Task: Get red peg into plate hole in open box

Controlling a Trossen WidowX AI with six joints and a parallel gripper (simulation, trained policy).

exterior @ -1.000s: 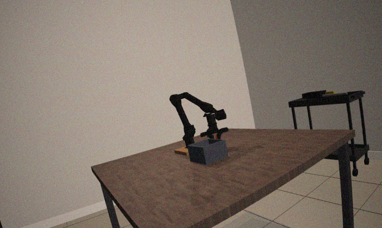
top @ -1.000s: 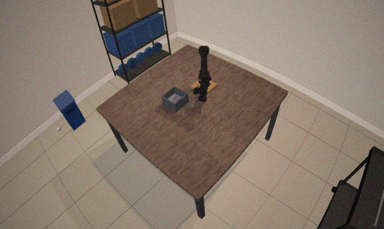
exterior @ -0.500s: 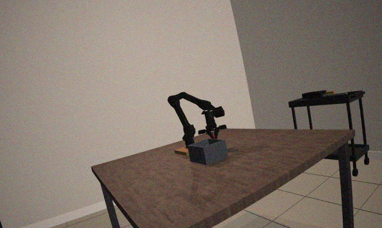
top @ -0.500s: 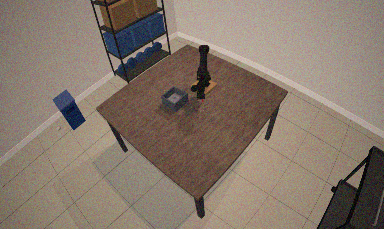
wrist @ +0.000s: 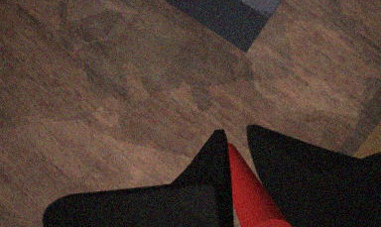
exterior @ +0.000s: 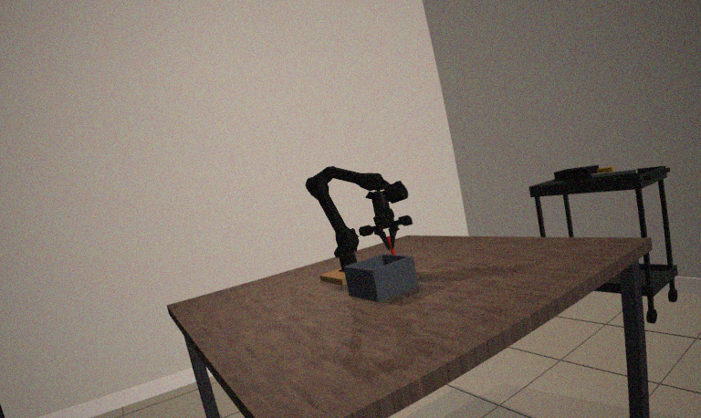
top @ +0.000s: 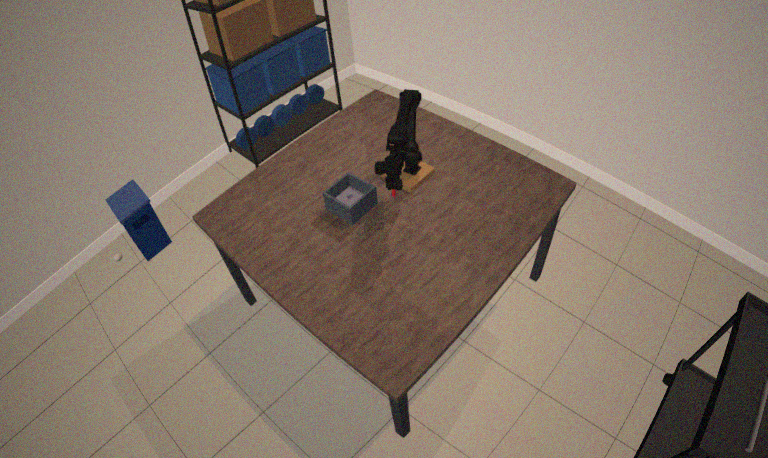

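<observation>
Right now the plate is 80 mm ahead of my gripper tip, 150 mm to the right of it and 50 mm below it. From my gripper tip the other things lie so: red peg (10 mm behind, 20 mm to the left); then blue-grey box (80 mm ahead, 150 mm to the right, 70 mm below).
</observation>
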